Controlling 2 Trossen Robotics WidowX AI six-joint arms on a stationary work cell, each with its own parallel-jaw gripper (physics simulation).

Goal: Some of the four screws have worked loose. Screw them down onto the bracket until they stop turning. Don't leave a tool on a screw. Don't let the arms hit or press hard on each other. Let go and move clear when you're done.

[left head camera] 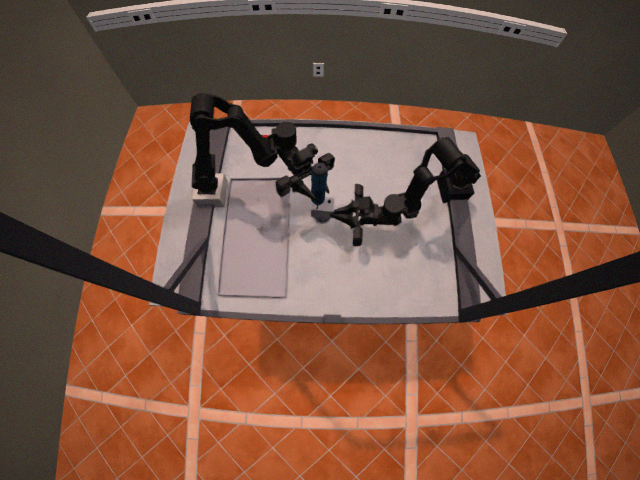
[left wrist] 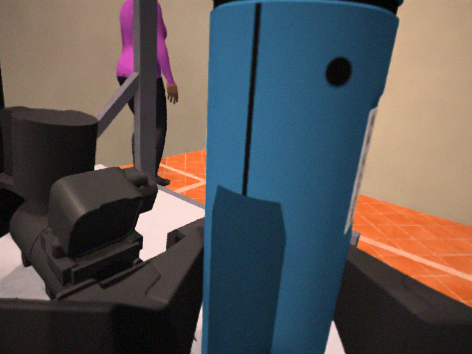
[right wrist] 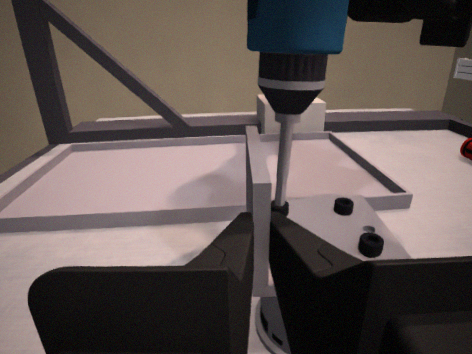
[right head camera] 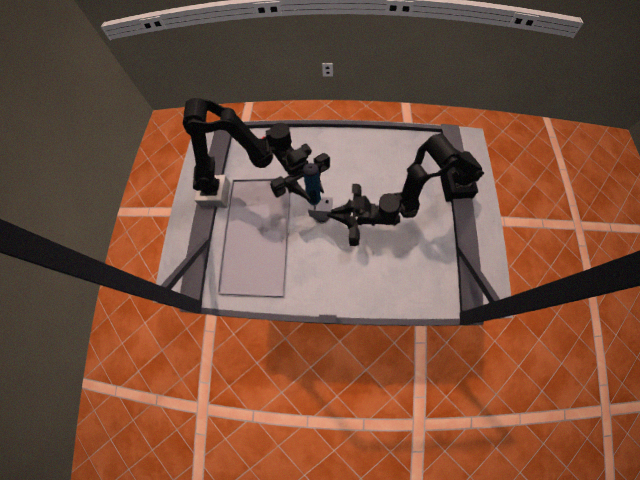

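Seen in the pictures: left gripper, between the fingertips: point(left head camera: 322, 196) point(left wrist: 263, 241) point(right head camera: 316, 196); right gripper, between the fingertips: point(left head camera: 329, 213) point(right wrist: 258, 223) point(right head camera: 327, 213); left arm's base, origin of its link: point(left head camera: 207, 186) point(right head camera: 209, 187); right arm's base, origin of its link: point(left head camera: 458, 181) point(right head camera: 462, 179).
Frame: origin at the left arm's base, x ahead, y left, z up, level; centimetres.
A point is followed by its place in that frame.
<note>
A blue powered screwdriver point(left head camera: 318, 181) @[x 38.0, y -10.5, z 21.3 cm] point(right head camera: 311, 183) @[x 38.2, y -10.5, z 20.3 cm] point(left wrist: 305, 150) @[x 36.9, y -7.0, z 17.6 cm] point(right wrist: 297, 30) @[x 39.9, y -9.4, z 9.4 cm] stands roughly upright. My left gripper point(left head camera: 320, 194) @[x 39.1, y -10.5, z 13.1 cm] point(right head camera: 314, 195) @[x 39.1, y -10.5, z 13.1 cm] is shut on its body. In the right wrist view its bit point(right wrist: 285, 160) @[x 38.1, y -9.2, z 3.7 cm] reaches down to a black screw point(right wrist: 280, 208) @[x 38.2, y -9.4, z 1.0 cm] beside the bracket's upright wall. The light grey bracket point(left head camera: 322, 213) @[x 39.4, y -11.2, z 3.0 cm] point(right head camera: 320, 213) @[x 39.6, y -11.2, z 3.0 cm] point(right wrist: 261, 240) @[x 42.9, y -11.1, z 2.7 cm] is gripped at this wall by my right gripper point(left head camera: 333, 212) @[x 41.7, y -11.0, z 2.6 cm] point(right head camera: 330, 213) @[x 41.7, y -11.0, z 2.6 cm] point(right wrist: 258, 223) @[x 41.7, y -11.0, z 2.6 cm]. Two more black screws point(right wrist: 343, 206) @[x 38.4, y -6.0, z 1.0 cm] point(right wrist: 371, 245) @[x 41.9, y -6.3, z 1.2 cm] stand on the bracket's flat top. A fourth screw cannot be made out.
A shallow tray point(left head camera: 252, 296) @[x 18.1, y -36.1, z -5.0 cm] point(right head camera: 251, 295) @[x 18.3, y -36.1, z -4.9 cm] point(right wrist: 150, 217) @[x 28.3, y -19.0, z -5.2 cm] lies left of the bracket. A round base point(right wrist: 270, 325) @[x 41.0, y -10.2, z -4.4 cm] shows below the bracket. A small red object point(left head camera: 264, 136) @[x 17.2, y 23.3, z -3.2 cm] point(right wrist: 467, 149) @[x 16.8, y 21.9, z -4.5 cm] lies towards the back left. Both arms' grippers are close together around the bracket. A person point(left wrist: 128, 45) stands beyond the frame.
</note>
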